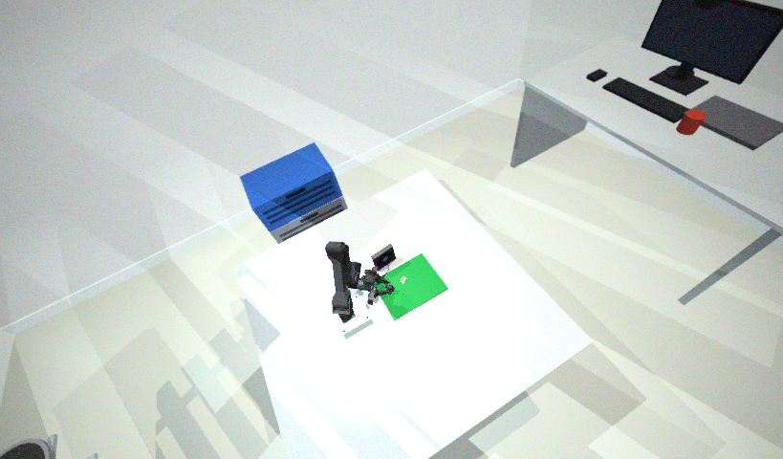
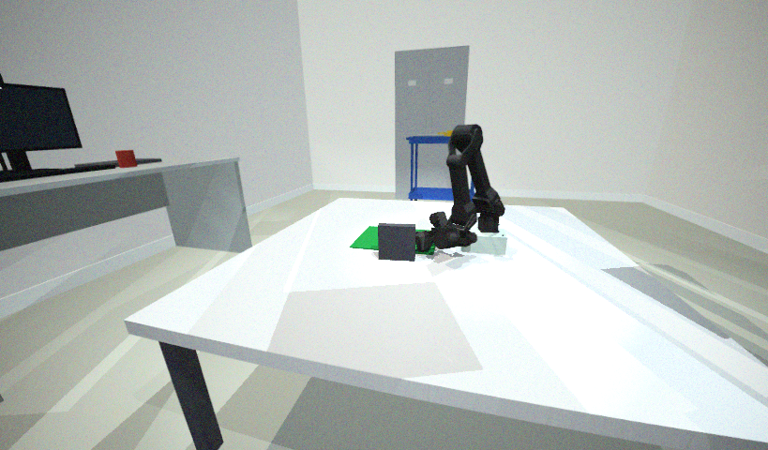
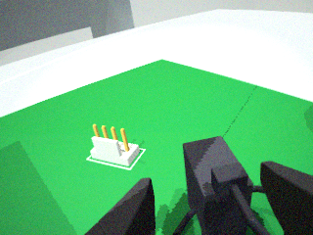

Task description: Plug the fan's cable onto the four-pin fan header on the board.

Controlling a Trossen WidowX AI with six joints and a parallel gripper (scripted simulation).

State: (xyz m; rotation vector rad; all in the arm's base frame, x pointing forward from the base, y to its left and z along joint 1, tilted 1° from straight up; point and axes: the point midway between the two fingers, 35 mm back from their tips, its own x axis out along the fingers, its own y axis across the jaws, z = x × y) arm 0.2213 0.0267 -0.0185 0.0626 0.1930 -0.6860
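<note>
Right now my gripper tip is 1 cm above the dark grey plug. The rest, counted from my gripper tip: green board (9 cm ahead, 5 cm below, 3 cm to the right); black fan (14 cm to the left, 7 cm ahead, 3 cm above); four-pin fan header (8 cm ahead, 3 cm below).
</note>
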